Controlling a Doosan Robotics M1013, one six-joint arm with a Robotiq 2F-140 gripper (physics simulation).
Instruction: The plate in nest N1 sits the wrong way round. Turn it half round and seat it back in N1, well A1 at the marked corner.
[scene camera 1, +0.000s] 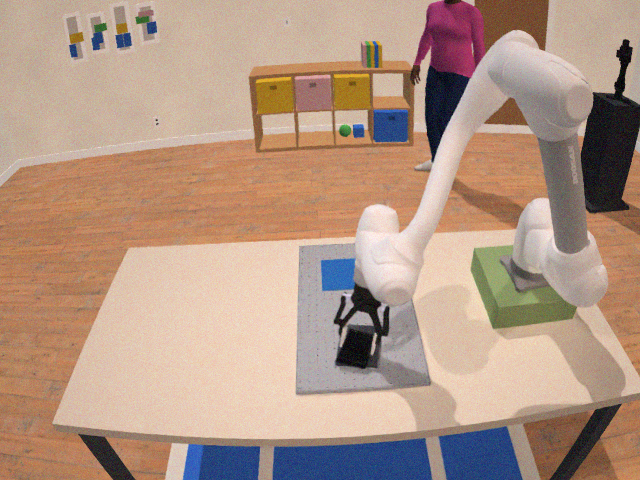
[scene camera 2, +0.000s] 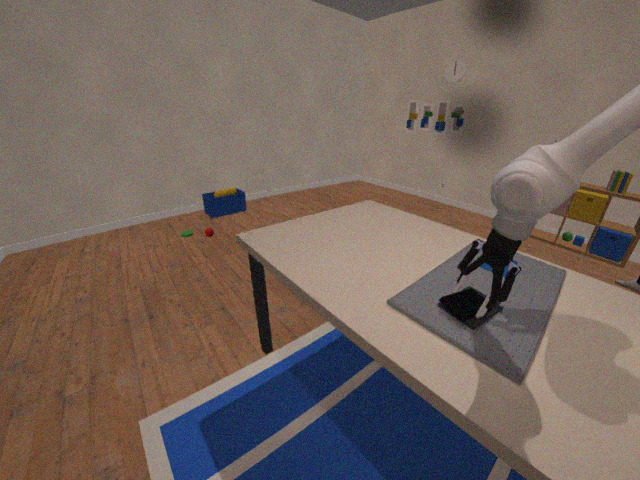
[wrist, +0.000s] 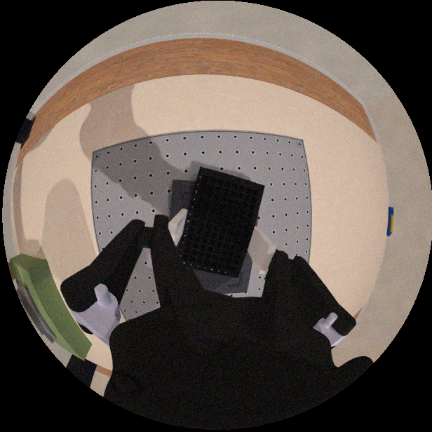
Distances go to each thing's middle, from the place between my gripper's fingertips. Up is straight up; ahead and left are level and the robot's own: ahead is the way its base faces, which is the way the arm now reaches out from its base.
Labels:
I see my gripper 20 mm to the left of the dark grey nest (wrist: 220, 283), 10 mm past it and 10 mm above it. Round my hand: black well plate (scene camera 1: 355, 351): 10 mm to the left, 10 mm above; blue square (scene camera 1: 337, 274): 370 mm to the right, 20 mm below, 10 mm ahead.

